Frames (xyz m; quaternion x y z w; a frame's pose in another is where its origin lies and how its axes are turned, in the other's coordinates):
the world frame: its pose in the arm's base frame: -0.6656 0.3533 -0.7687 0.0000 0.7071 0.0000 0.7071
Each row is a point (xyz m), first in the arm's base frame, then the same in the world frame.
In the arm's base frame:
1: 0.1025 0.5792 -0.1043
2: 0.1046 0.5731 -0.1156
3: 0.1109 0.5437 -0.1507
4: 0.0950 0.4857 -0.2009
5: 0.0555 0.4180 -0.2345
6: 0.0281 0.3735 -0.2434
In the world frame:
1: -0.6644 0.2259 0.7681
2: -0.6531 0.2198 0.7702
3: -0.6180 0.1904 0.7765
4: -0.5678 0.1324 0.7606
5: -0.5342 0.0647 0.7211
6: -0.5253 0.0202 0.6937

